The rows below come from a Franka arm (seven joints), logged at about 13 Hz.
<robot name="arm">
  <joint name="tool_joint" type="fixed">
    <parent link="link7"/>
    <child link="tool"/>
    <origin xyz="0 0 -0.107" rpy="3.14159 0 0"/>
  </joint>
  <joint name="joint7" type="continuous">
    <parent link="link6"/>
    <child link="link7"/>
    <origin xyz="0.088 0 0"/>
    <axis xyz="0 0 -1"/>
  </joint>
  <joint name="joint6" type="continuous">
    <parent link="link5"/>
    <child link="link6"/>
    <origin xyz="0 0 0"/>
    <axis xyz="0 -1 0"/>
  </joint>
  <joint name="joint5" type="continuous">
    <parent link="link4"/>
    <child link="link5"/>
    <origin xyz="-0.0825 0 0.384"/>
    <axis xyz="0 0 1"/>
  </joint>
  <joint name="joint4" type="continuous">
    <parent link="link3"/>
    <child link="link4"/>
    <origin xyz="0.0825 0 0"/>
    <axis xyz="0 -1 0"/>
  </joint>
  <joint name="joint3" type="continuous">
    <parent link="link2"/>
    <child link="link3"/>
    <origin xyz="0 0 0.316"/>
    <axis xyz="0 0 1"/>
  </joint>
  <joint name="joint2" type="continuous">
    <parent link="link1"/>
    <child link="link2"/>
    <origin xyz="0 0 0"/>
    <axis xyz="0 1 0"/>
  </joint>
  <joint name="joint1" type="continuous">
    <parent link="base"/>
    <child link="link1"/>
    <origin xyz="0 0 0.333"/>
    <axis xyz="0 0 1"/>
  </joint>
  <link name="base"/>
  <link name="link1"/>
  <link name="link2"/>
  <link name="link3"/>
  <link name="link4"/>
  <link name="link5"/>
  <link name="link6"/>
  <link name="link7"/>
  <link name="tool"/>
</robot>
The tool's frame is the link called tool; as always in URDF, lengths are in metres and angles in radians. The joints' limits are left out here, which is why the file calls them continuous.
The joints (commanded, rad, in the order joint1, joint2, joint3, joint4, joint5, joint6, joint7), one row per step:
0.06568, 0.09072, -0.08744, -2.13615, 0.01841, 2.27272, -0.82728
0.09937, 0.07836, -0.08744, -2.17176, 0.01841, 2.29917, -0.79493
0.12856, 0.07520, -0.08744, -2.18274, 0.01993, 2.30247, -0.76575
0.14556, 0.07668, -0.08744, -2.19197, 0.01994, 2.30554, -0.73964
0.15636, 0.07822, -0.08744, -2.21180, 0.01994, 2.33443, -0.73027
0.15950, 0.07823, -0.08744, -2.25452, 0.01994, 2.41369, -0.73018
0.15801, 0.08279, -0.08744, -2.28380, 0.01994, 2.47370, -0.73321
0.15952, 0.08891, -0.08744, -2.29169, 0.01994, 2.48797, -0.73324
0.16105, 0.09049, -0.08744, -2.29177, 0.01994, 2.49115, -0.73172
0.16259, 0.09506, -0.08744, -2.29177, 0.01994, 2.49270, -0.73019
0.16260, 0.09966, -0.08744, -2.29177, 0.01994, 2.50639, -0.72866
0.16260, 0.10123, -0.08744, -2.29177, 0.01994, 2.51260, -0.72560
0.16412, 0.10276, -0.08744, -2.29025, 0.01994, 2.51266, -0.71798
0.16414, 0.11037, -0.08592, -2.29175, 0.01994, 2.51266, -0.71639
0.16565, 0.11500, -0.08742, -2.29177, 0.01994, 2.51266, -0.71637
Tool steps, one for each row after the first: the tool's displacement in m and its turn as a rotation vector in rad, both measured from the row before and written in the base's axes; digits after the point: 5 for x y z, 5 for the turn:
-0.00743, 0.01851, -0.00658, 0.00231, -0.00295, 0.00093
-0.00328, 0.01594, -0.00283, 0.00266, 0.00482, -0.00102
-0.00275, 0.00914, -0.00459, 0.00052, 0.00788, -0.00918
-0.00311, 0.00557, -0.00685, 0.00035, -0.00744, 0.00106
-0.00485, 0.00106, -0.01104, 0.00152, -0.03650, 0.00213
-0.00308, -0.00124, -0.00914, 0.00036, -0.02624, 0.00089
-0.00121, 0.00066, -0.00520, -0.00072, -0.00033, 0.00139
0.00021, 0.00083, -0.00056, 0.00009, -0.00152, 0.00000
0.00003, 0.00082, -0.00228, -0.00048, 0.00298, 0.00001
0.00126, 0.00007, -0.00109, 0.00026, -0.00911, -0.00158
0.00057, 0.00003, -0.00022, 0.00048, -0.00461, -0.00307
0.00041, 0.00085, -0.00017, 0.00078, 0.00003, -0.00603
-0.00068, 0.00076, -0.00470, -0.00102, 0.00905, -0.00006
-0.00010, -0.00001, -0.00247, -0.00093, 0.00456, 0.00000

